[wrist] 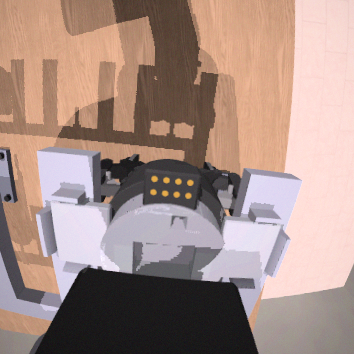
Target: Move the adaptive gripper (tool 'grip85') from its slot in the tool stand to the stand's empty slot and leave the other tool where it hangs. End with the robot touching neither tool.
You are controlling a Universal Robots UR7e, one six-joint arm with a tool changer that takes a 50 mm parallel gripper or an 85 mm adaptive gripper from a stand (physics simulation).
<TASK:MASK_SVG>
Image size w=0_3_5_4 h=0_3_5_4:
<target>adaptive gripper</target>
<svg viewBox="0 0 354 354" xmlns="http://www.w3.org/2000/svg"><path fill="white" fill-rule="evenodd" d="M50 201L59 260L98 265L105 270L208 281L218 281L220 277L261 278L281 226L280 223L251 221L248 217L232 216L241 179L239 174L228 172L228 175L223 175L221 170L216 169L210 162L206 161L203 163L203 168L198 168L182 160L170 158L155 159L144 163L138 161L139 154L135 153L120 159L119 163L113 163L113 160L109 158L100 160L101 202L83 201L82 203L72 203L57 200ZM101 203L103 202L105 196L113 196L109 203Z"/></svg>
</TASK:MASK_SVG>
